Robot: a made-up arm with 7 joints. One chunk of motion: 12 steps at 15 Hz.
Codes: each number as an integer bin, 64 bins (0 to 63) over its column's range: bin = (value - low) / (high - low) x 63, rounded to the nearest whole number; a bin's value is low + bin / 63 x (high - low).
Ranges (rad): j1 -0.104..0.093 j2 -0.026..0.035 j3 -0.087..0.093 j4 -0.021..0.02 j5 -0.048..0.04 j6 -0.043..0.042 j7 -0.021..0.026
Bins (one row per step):
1: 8 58 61 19 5 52 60
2: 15 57 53 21 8 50 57
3: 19 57 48 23 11 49 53
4: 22 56 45 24 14 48 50
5: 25 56 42 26 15 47 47
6: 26 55 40 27 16 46 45
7: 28 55 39 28 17 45 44
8: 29 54 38 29 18 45 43
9: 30 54 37 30 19 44 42
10: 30 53 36 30 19 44 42
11: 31 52 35 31 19 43 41
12: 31 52 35 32 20 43 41
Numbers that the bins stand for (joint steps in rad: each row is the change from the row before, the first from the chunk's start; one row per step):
1: -0.07898 0.03016 0.08729 -0.00863 -0.04102 0.02716 0.02376
2: -0.05710 0.02919 0.06443 -0.00733 -0.03683 0.02446 0.02152
3: -0.04459 0.02919 0.05014 -0.00603 -0.03263 0.02311 0.01854
4: -0.03521 0.02822 0.04157 -0.00538 -0.02844 0.02176 0.01630
5: -0.02583 0.02822 0.03300 -0.00408 -0.02705 0.02041 0.01406
6: -0.02270 0.02725 0.02729 -0.00343 -0.02565 0.01906 0.01257
7: -0.01644 0.02725 0.02443 -0.00278 -0.02425 0.01771 0.01183
8: -0.01332 0.02629 0.02157 -0.00213 -0.02286 0.01771 0.01108
9: -0.01019 0.02629 0.01871 -0.00148 -0.02146 0.01637 0.01033
10: -0.01019 0.02532 0.01586 -0.00148 -0.02146 0.01637 0.01033
11: -0.00706 0.02435 0.01300 -0.00083 -0.02146 0.01502 0.00959
12: -0.00706 0.02435 0.01300 -0.00017 -0.02006 0.01502 0.00959

